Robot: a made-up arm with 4 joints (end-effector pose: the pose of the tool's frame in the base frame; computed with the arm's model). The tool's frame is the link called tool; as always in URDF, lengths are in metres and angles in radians. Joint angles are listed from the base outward.
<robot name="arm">
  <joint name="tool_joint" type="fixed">
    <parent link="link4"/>
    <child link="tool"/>
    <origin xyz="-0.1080 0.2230 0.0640" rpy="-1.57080 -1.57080 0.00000"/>
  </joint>
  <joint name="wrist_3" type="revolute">
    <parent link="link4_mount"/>
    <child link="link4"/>
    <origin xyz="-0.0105 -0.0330 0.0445" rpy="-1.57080 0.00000 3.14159"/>
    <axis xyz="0 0 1"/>
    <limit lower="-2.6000" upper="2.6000"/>
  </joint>
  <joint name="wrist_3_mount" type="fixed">
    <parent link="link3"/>
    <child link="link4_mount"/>
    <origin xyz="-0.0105 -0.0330 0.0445"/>
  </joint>
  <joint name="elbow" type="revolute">
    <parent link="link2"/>
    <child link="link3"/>
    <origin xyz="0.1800 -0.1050 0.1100" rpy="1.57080 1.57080 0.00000"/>
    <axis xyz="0 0 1"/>
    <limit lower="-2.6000" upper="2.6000"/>
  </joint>
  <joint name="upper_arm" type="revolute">
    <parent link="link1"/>
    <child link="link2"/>
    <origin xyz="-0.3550 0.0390 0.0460" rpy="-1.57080 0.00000 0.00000"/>
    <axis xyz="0 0 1"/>
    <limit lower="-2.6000" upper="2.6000"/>
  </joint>
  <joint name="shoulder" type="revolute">
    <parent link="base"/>
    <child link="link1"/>
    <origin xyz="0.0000 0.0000 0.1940" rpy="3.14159 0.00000 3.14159"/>
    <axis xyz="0 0 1"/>
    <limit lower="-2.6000" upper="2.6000"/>
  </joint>
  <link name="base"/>
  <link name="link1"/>
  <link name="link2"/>
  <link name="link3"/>
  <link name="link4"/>
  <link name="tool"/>
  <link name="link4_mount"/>
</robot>
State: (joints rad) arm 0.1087 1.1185 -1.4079 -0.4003
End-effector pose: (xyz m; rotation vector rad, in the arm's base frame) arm 0.3583 0.2412 0.3218 0.4911 0.6058 1.2731
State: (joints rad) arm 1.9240 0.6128 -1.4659 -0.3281
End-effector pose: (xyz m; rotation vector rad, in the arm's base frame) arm 0.1715 -0.3365 0.2808 0.2907 -0.0030 -0.4446
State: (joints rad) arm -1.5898 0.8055 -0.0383 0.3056
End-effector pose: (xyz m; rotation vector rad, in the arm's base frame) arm -0.0110 0.3141 0.1704 -0.3953 0.8541 1.3962
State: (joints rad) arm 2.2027 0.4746 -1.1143 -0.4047
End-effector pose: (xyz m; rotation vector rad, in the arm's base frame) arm 0.0626 -0.3714 0.2556 0.1306 0.1698 -1.0427
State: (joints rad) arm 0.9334 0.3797 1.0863 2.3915
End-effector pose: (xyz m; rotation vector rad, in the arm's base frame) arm 0.0326 -0.0277 -0.1908 1.3407 -1.9651 -1.3375
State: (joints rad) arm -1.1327 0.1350 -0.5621 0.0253
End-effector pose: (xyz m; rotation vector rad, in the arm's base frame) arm 0.0167 0.3655 0.1767 -0.0240 0.1678 1.6898
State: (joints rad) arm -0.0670 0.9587 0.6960 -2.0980
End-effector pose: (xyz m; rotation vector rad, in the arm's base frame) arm 0.2147 0.2864 -0.0493 -2.2000 1.2151 0.6308
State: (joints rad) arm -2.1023 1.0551 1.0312 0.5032
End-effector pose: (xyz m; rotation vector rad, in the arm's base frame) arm -0.0425 0.1820 0.3567 -0.6385 0.2358 0.9001
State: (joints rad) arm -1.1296 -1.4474 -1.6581 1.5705
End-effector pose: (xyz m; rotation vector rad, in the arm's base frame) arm 0.0123 0.7195 0.1207 -0.0805 0.1926 2.6990
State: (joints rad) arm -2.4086 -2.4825 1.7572 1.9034
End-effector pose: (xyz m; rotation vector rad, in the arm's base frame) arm -0.6742 0.5399 0.2217 -1.7662 -0.8569 0.7699
